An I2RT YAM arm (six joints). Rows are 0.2 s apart.
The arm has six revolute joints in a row. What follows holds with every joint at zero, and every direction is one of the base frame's. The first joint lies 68 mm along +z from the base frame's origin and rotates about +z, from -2.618 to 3.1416 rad. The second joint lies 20 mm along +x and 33.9 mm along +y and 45.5 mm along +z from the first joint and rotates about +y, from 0 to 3.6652 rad. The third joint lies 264 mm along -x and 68.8 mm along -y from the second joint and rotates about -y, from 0 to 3.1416 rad. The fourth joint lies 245 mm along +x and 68.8 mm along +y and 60 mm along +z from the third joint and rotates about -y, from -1.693 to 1.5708 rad. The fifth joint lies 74 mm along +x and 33.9 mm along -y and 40.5 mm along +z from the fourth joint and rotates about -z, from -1.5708 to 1.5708 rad. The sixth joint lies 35.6 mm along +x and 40.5 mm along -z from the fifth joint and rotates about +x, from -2.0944 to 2.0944 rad. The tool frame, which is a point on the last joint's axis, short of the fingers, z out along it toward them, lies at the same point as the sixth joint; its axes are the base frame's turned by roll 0, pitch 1.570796 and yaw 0 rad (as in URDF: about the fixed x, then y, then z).
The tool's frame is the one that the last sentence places.
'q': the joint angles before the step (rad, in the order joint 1, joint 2, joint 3, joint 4, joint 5, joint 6). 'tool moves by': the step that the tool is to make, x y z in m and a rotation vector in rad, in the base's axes. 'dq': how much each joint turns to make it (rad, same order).
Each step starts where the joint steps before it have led.
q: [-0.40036, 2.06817, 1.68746, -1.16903, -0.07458, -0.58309]
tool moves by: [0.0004, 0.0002, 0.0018, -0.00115, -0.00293, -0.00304]
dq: [0.00085, -0.00133, 0.00517, -0.00306, 0.00001, 0.00391]
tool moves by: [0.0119, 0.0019, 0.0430, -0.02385, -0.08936, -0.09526]
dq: [0.01528, -0.01203, 0.14964, -0.06134, -0.00381, 0.11141]
